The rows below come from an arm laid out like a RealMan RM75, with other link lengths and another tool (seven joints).
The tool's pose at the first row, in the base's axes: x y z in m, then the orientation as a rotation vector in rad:
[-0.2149, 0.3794, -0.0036, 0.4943, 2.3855, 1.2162]
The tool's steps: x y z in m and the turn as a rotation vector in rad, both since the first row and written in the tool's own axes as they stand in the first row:
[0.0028, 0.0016, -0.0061, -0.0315, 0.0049, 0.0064]
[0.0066, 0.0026, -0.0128, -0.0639, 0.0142, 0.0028]
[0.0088, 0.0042, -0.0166, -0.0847, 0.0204, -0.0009]
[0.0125, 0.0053, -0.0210, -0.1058, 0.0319, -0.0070]
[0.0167, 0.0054, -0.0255, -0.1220, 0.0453, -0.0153]
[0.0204, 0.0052, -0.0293, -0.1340, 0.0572, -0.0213]
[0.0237, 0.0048, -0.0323, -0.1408, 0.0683, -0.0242]
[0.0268, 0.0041, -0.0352, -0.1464, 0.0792, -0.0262]
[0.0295, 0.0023, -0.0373, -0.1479, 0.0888, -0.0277]
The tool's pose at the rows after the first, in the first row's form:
[-0.2202, 0.3775, 0.0004, 0.4900, 2.3668, 1.2572]
[-0.2267, 0.3754, 0.0040, 0.4705, 2.3502, 1.2969]
[-0.2304, 0.3748, 0.0069, 0.4562, 2.3394, 1.3217]
[-0.2356, 0.3742, 0.0094, 0.4359, 2.3323, 1.3485]
[-0.2415, 0.3733, 0.0110, 0.4135, 2.3302, 1.3699]
[-0.2466, 0.3724, 0.0122, 0.3959, 2.3300, 1.3869]
[-0.2510, 0.3718, 0.0128, 0.3842, 2.3333, 1.3991]
[-0.2552, 0.3709, 0.0131, 0.3741, 2.3374, 1.4103]
[-0.2588, 0.3698, 0.0122, 0.3666, 2.3437, 1.4165]

